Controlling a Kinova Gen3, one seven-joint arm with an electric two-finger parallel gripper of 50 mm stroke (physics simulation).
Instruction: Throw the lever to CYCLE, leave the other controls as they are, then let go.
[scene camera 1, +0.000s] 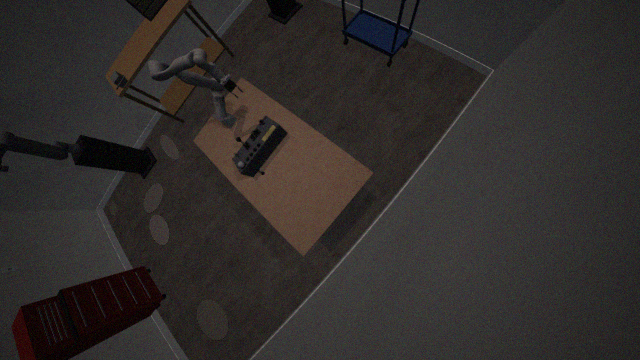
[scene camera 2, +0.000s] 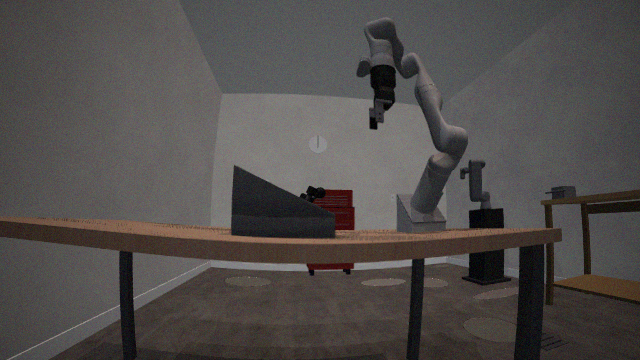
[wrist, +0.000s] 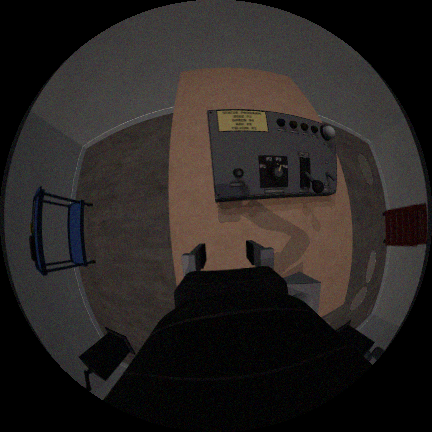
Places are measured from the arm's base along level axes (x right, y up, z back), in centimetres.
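Pixels of known places: gripper, fingertip midpoint: (scene camera 1: 239, 94) (scene camera 2: 376, 125) (wrist: 225, 250); arm's base, origin of the base link: (scene camera 1: 221, 115) (scene camera 2: 421, 205).
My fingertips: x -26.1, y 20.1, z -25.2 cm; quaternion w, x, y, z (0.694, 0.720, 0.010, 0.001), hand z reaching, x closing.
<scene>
For each thing: its top centre in the pictures, then the offset to it from my fingertips. "spot": a spot on its surface instead.
- rotary selector, middle of its top: (wrist: 279, 168) dz -18.3, dx +17.3, dy -16.9 cm
- small black knob, middle of its top: (wrist: 239, 172) dz -16.7, dx +5.3, dy -16.4 cm
- pale round knob, surface spot: (wrist: 328, 132) spot: dz -32.4, dx +39.9, dy -10.9 cm
The grey sloped console (scene camera 1: 259, 151) (scene camera 2: 280, 215) (wrist: 235, 147) stands on the table (scene camera 1: 320, 200) (scene camera 2: 400, 245) (wrist: 190, 125). Its black lever knob (scene camera 1: 239, 140) (wrist: 317, 186) is at the slot's end nearer the gripper, on the right in the wrist view; the slot's lettering is too small to read. A rotary selector (wrist: 279, 171), a small black knob (wrist: 238, 172), a row of several round buttons (wrist: 294, 124) and a pale round knob (wrist: 328, 132) also show. My gripper (scene camera 1: 240, 94) (scene camera 2: 375, 123) (wrist: 225, 250) is open and empty, high above the table, apart from the console and to its near side in the wrist view.
The arm's base block (scene camera 2: 421, 222) (wrist: 305, 290) stands on the table. Away from the table are a blue cart (scene camera 1: 375, 32) (wrist: 76, 232), a red tool cabinet (scene camera 1: 110, 305) (scene camera 2: 344, 200) (wrist: 406, 225), a wooden bench (scene camera 1: 145, 47) and a black pedestal (scene camera 1: 110, 154) (scene camera 2: 486, 245) with another arm.
</scene>
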